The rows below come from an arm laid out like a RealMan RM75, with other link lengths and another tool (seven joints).
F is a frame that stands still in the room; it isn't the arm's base.
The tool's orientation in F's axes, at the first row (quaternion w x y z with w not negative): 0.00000 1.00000 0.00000 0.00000
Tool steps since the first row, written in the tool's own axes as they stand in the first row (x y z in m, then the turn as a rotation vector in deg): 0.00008 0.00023 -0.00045 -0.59 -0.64 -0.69; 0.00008 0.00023 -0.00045 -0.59 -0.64 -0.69; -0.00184 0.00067 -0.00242 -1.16 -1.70 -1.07; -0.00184 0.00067 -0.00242 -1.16 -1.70 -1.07; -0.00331 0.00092 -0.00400 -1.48 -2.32 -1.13; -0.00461 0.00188 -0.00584 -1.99 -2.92 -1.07; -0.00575 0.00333 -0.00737 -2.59 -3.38 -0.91; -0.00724 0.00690 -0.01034 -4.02 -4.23 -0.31; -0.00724 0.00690 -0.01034 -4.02 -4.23 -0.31; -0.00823 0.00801 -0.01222 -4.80 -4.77 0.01
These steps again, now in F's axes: 0.00008 -0.00023 0.00045 -0.59 0.64 0.69; 0.00008 -0.00023 0.00045 -0.59 0.64 0.69; -0.00184 -0.00067 0.00242 -1.16 1.70 1.07; -0.00184 -0.00067 0.00242 -1.16 1.70 1.07; -0.00331 -0.00092 0.00400 -1.48 2.32 1.13; -0.00461 -0.00188 0.00584 -1.99 2.92 1.07; -0.00575 -0.00333 0.00737 -2.59 3.38 0.91; -0.00724 -0.00690 0.01034 -4.02 4.23 0.31; -0.00724 -0.00690 0.01034 -4.02 4.23 0.31; -0.00823 -0.00801 0.01222 -4.80 4.77 -0.01
